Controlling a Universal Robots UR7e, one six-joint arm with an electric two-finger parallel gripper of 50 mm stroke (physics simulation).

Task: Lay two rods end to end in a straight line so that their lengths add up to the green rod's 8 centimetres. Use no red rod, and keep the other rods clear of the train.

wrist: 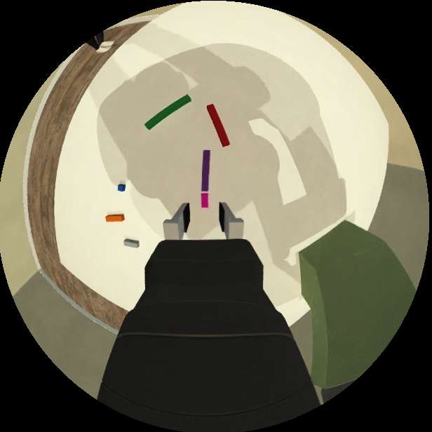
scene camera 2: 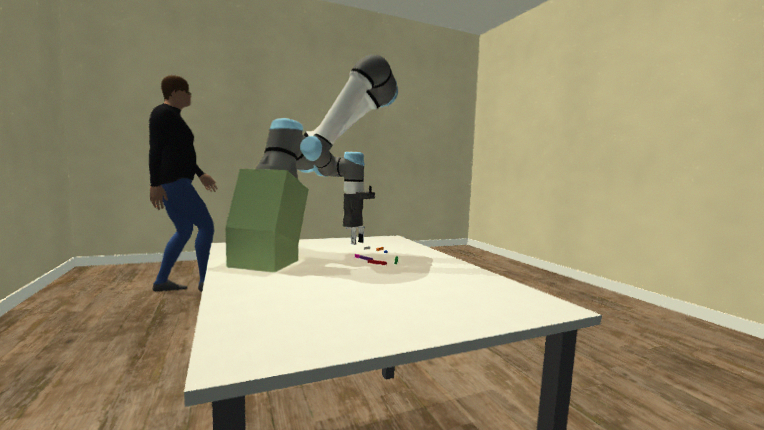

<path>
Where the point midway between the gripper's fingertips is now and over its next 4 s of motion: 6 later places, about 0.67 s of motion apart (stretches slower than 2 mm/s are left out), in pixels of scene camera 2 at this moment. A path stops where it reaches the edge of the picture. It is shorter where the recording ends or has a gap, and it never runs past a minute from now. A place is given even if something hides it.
My gripper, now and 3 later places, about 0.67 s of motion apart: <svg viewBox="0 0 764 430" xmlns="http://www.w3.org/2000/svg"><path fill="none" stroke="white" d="M357 243L356 256L357 256L356 250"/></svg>
</path>
